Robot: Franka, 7 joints.
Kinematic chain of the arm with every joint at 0, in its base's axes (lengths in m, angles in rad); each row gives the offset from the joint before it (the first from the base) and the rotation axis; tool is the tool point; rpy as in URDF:
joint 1: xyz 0 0 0.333 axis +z
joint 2: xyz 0 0 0 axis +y
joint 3: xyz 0 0 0.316 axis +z
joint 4: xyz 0.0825 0 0 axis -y
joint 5: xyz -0.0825 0 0.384 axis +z
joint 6: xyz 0 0 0 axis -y
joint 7: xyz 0.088 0 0 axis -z
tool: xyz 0 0 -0.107 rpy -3.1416 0 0
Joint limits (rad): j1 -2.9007..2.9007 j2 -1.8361..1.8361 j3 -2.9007..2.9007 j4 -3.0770..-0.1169 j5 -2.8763..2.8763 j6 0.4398..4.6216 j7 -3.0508..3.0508
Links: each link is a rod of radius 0.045 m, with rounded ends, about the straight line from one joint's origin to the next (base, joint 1, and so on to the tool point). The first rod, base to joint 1, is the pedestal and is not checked.
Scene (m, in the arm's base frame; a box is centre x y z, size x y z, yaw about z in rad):
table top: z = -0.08
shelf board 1: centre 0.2 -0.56 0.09 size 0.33 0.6 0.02 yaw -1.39
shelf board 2: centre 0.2 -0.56 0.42 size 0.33 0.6 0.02 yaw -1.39
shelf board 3: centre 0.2 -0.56 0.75 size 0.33 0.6 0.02 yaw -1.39
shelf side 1: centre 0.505 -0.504 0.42 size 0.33 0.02 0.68 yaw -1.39
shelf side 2: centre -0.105 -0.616 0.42 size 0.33 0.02 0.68 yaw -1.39
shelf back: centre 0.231 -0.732 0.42 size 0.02 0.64 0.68 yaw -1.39
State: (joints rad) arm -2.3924 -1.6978 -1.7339 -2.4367 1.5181 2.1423 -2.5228
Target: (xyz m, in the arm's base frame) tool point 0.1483 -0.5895 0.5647
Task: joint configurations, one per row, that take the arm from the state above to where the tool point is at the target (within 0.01 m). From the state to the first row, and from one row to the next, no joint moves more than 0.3 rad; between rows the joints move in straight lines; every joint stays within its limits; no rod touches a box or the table.
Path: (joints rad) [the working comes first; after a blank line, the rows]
Joints at the target: -1.0340 0.0315 -0.3769 -1.8622 1.6201 2.0857 -2.5228
Straight joint move there: touches shelf side 2.

1: -2.1400 -1.5588 -1.4701 -2.4956 1.4715 2.0099 -2.5228
2: -1.8876 -1.4198 -1.2063 -2.5544 1.4249 1.8775 -2.5228
3: -1.6352 -1.2808 -0.9425 -2.6133 1.3783 1.7451 -2.5228
4: -1.3828 -1.1418 -0.6787 -2.6721 1.3317 1.6126 -2.5228
5: -1.1304 -1.0028 -0.4149 -2.7310 1.2852 1.4802 -2.5228
6: -1.1063 -0.7442 -0.4054 -2.5138 1.3689 1.6316 -2.5228
7: -1.0822 -0.4857 -0.3959 -2.2966 1.4526 1.7830 -2.5228
8: -1.0581 -0.2271 -0.3864 -2.0794 1.5364 1.9343 -2.5228
9: -1.0340 0.0315 -0.3769 -1.8622 1.6201 2.0857 -2.5228

